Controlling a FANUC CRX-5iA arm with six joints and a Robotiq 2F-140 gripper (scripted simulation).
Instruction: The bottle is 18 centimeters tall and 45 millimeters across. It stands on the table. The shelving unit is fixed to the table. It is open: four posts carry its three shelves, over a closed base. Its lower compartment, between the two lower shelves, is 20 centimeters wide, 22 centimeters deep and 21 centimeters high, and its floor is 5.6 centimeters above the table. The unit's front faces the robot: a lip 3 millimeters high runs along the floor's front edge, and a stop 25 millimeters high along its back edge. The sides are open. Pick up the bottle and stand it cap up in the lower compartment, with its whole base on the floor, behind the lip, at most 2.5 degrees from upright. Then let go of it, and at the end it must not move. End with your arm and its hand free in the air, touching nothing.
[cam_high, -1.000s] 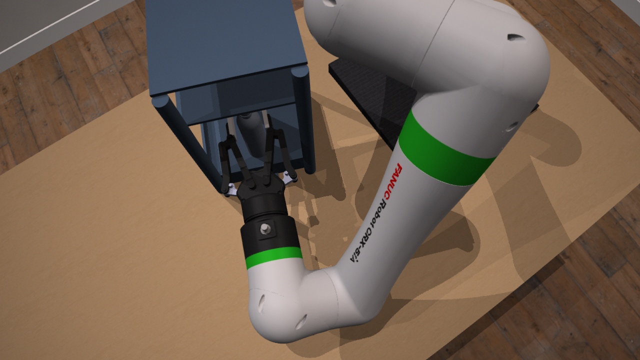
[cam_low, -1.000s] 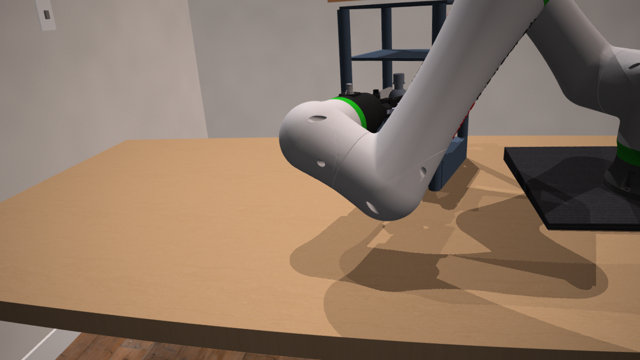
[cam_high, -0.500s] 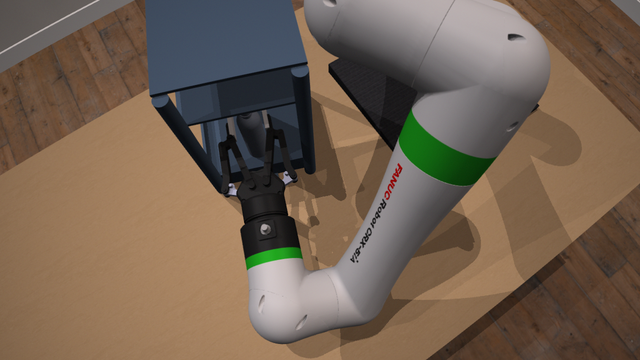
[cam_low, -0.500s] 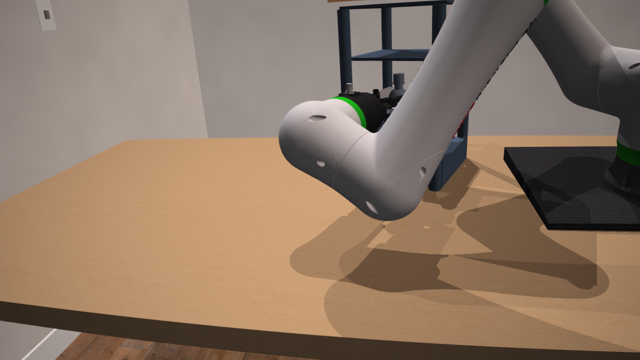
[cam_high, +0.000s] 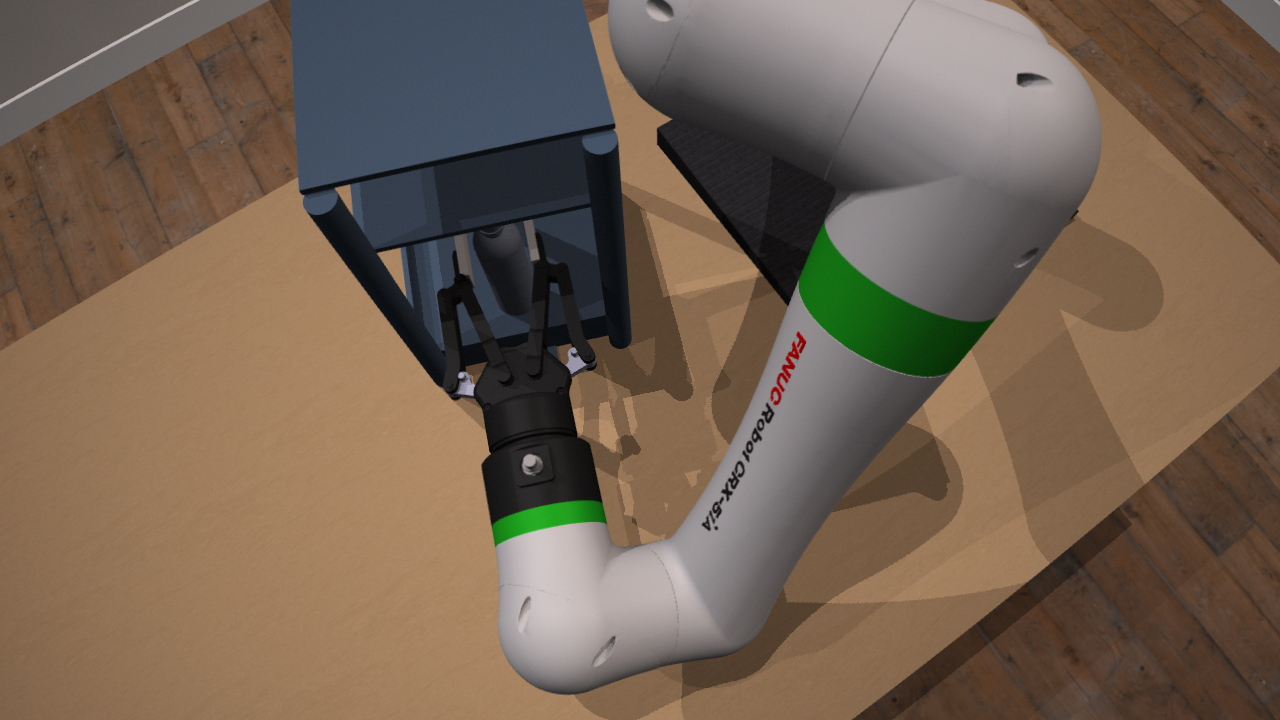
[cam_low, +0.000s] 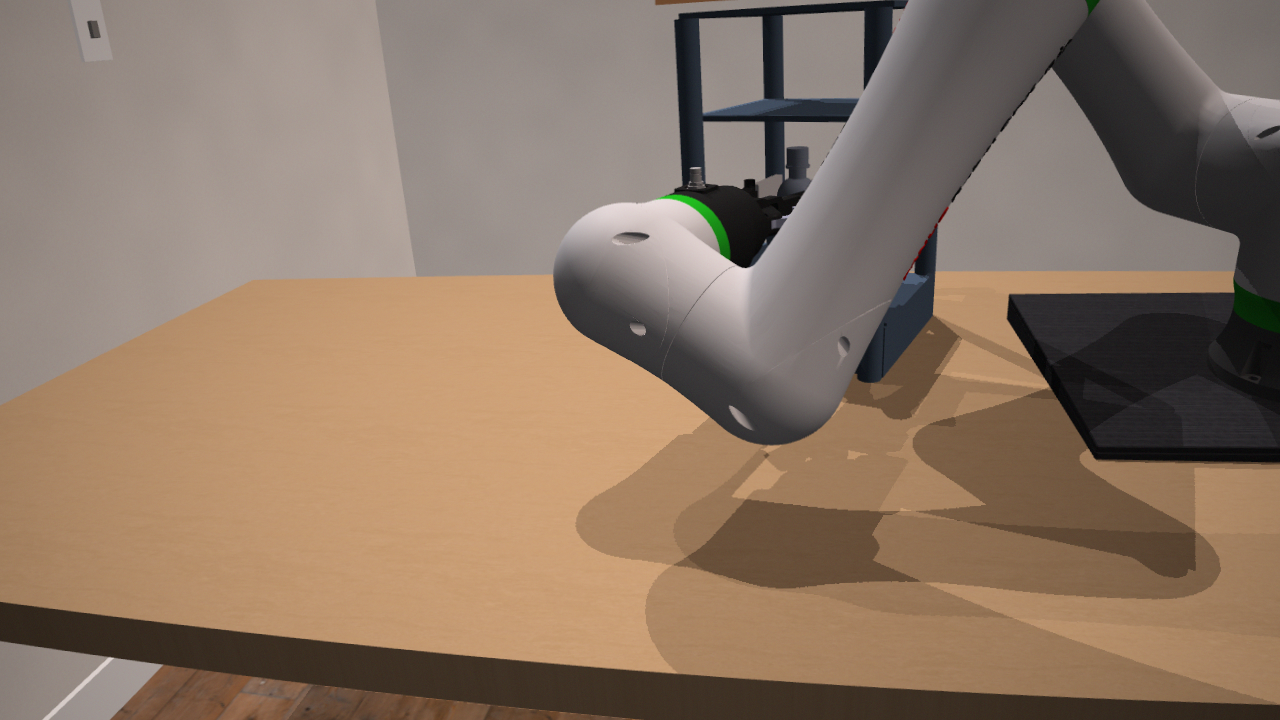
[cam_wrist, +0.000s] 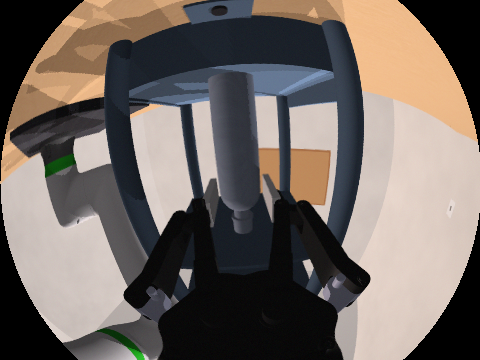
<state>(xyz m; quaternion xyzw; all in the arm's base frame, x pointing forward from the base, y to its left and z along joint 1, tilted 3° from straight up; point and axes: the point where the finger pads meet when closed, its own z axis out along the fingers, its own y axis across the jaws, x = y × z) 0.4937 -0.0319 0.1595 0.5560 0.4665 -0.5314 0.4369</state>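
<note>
Right now my hand is 10 mm above the grey bottle. From my hand the other things lie so: shelving unit (70 mm to the right, 10 mm behind).
</note>
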